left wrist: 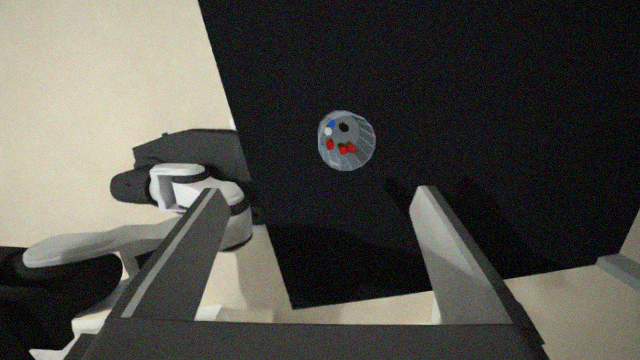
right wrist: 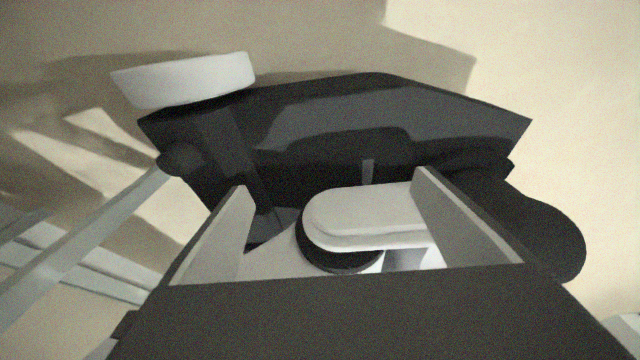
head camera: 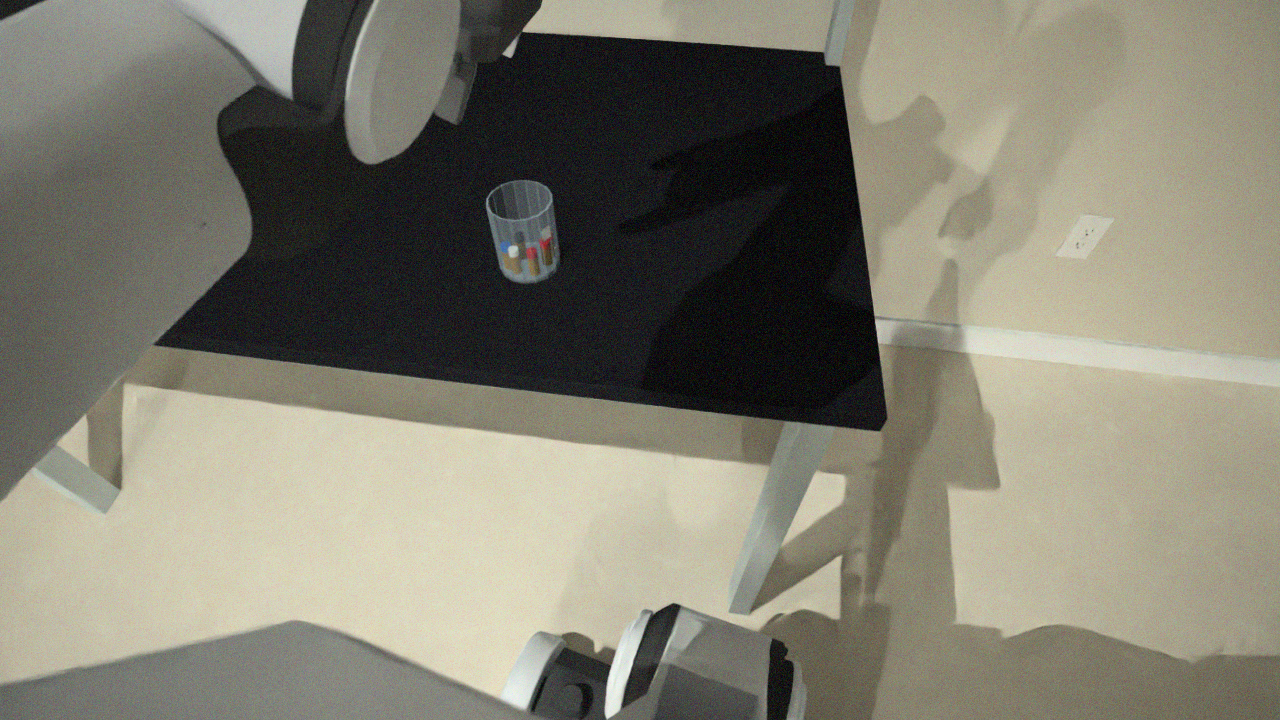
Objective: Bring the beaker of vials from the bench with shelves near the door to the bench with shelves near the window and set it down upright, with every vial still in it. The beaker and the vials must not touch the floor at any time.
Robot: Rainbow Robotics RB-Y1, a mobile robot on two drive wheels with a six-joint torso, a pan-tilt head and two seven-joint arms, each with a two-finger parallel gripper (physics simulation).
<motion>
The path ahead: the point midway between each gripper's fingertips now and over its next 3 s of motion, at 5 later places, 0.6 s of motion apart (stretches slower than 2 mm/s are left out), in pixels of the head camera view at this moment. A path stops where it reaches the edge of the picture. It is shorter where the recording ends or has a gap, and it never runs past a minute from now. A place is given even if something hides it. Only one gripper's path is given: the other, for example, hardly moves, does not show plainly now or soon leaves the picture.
The left gripper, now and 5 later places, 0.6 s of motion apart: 476, 82; 404, 18; 420, 81; 430, 116; 448, 183; 453, 203
</motion>
